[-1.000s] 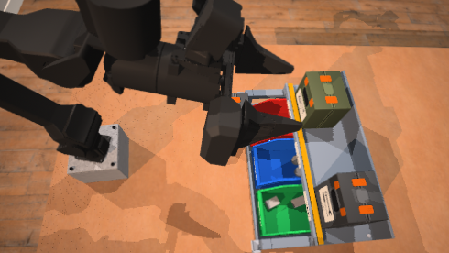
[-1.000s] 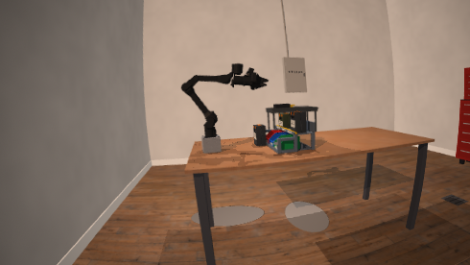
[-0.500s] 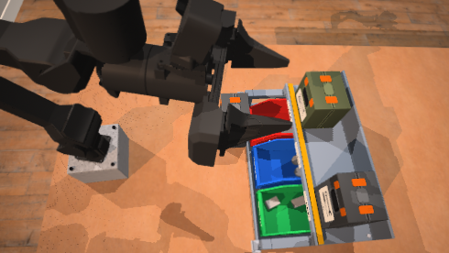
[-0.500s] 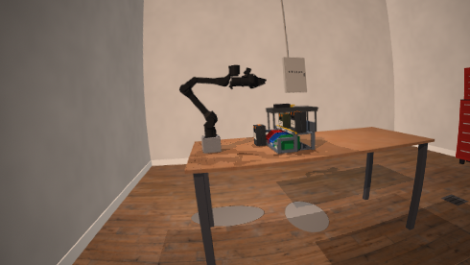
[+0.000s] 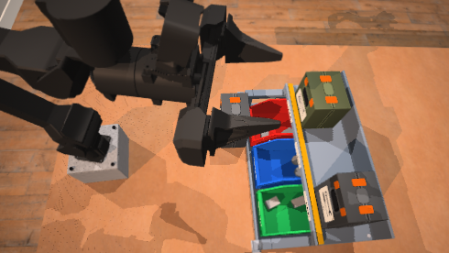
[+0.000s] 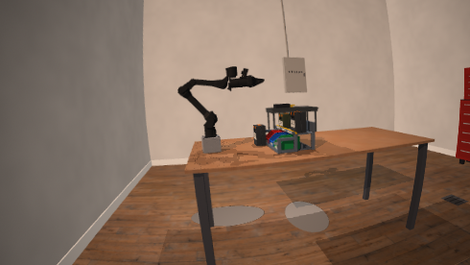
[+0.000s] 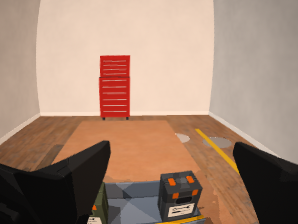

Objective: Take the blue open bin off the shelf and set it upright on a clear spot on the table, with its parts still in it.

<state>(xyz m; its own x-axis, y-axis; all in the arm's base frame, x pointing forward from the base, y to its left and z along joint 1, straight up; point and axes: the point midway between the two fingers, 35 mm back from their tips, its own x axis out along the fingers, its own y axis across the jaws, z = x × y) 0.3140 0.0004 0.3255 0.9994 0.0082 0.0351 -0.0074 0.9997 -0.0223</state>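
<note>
Right now the blue open bin is 13 cm ahead of my hand, 5 cm to the left of it and 37 cm below it. The rest, counted from my hand: green bin 15 cm ahead, 6 cm to the right, 37 cm below; then yellow rail 16 cm ahead, 5 cm to the left, 31 cm below; then olive case 18 cm ahead, 17 cm to the left, 26 cm below.
</note>
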